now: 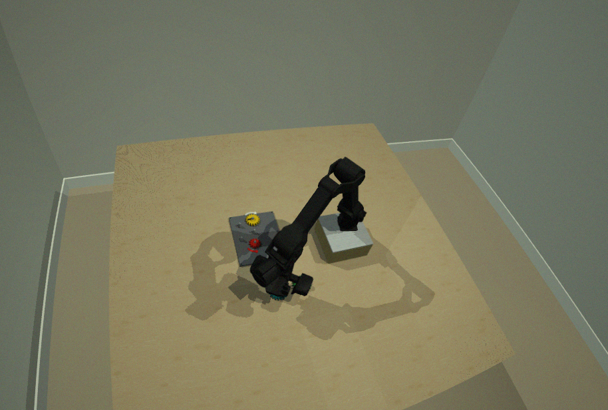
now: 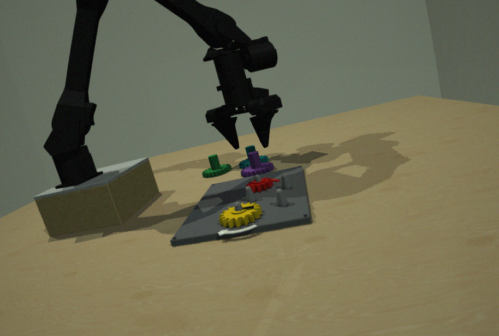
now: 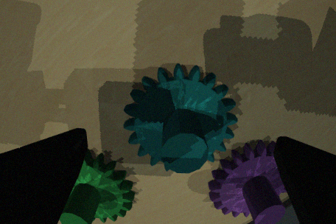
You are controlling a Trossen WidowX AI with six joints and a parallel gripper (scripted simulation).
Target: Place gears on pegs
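The teal gear is 2 cm below my gripper tip. From my gripper tip the other things lie so: green gear 8 cm behind, 2 cm to the right, 2 cm below; red arrow 16 cm to the right, 7 cm ahead, 3 cm below; purple gear 7 cm to the right, 3 cm ahead, 2 cm below.
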